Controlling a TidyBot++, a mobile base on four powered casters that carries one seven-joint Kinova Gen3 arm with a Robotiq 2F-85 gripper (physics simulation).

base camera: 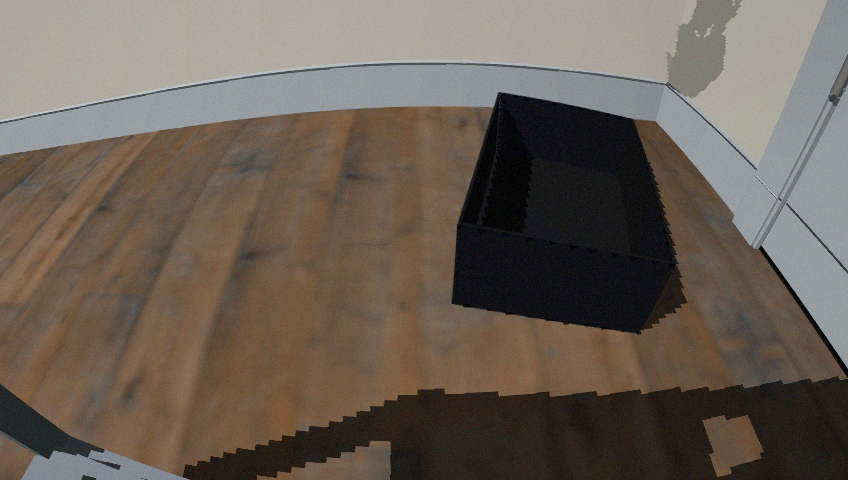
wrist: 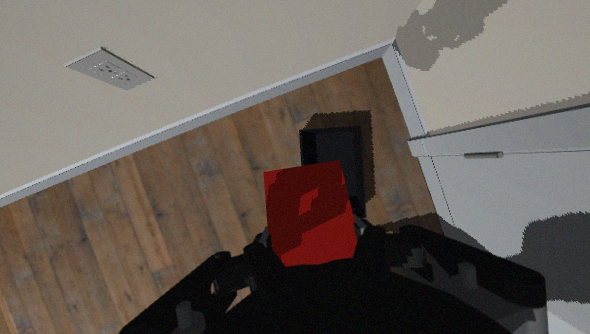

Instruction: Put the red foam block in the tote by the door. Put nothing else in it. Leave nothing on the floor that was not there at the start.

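Frame: origin at the arm's base, x back, y right, z up, level; centimetres.
Where they show: gripper, fingertip midpoint: (wrist: 311, 231).
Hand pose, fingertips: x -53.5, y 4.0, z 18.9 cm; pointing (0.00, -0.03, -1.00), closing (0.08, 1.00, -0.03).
After its pixels a point has its place.
The red foam block (wrist: 310, 215) {x -55.4, y 4.2, z 21.1 cm} is between the fingers of my gripper (wrist: 311, 231) {x -53.5, y 4.0, z 18.9 cm} in the wrist view, and my gripper is shut on it. The black tote (base camera: 547, 276) {x -38.5, y 9.0, z -33.7 cm} (wrist: 355, 150) {x -58.8, y 23.6, z -37.4 cm} stands on the floor near the room corner and the door. In the base camera view its open top shows, and no object shows in the part of its inside that I see. In the wrist view the block covers the tote's lower left part. The block and my gripper do not show in the base camera view.
The white door (base camera: 821, 208) {x -46.2, y 46.1, z -27.8 cm} (wrist: 525, 195) {x -42.6, y 46.6, z -5.2 cm} is to the right of the tote. A wall with a white baseboard (base camera: 357, 86) {x -82.9, y -18.1, z -35.1 cm} (wrist: 200, 127) {x -81.0, y -31.1, z -38.8 cm} runs behind it. Wooden floor (base camera: 267, 267) {x -42.5, y -19.8, z -39.7 cm} (wrist: 150, 215) {x -51.8, y -59.7, z -39.6 cm} lies to the tote's left. A wall socket (wrist: 110, 70) {x -82.8, y -25.5, z 1.4 cm} is at upper left.
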